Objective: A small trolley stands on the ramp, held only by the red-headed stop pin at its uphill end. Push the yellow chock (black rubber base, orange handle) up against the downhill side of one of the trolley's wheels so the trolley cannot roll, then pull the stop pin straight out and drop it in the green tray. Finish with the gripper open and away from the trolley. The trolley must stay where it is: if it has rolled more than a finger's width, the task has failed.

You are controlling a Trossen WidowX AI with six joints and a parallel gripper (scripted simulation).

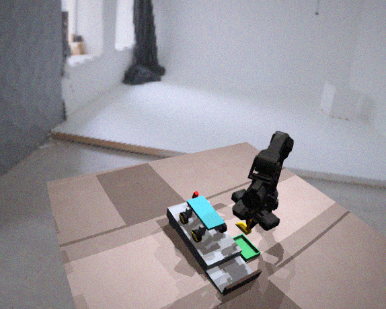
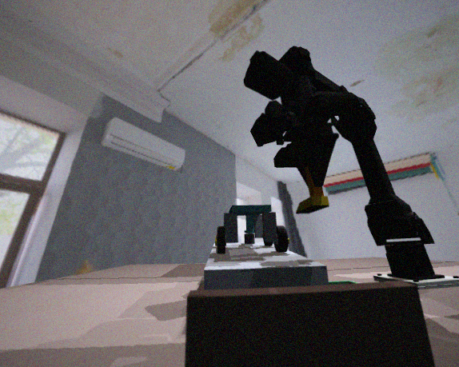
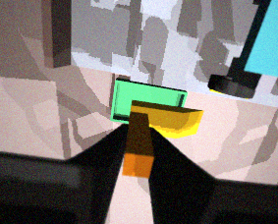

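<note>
Now: the red-headed stop pin 25 cm to the right of my gripper tip, 6 cm ahead of it and 3 cm below it. Also, from my gripper tip: brown lip (13 cm below, 11 cm to the left, 9 cm ahead); then trolley (15 cm to the right, 8 cm ahead, 5 cm below); then yellow chock (2 cm to the right, 1 cm below).
</note>
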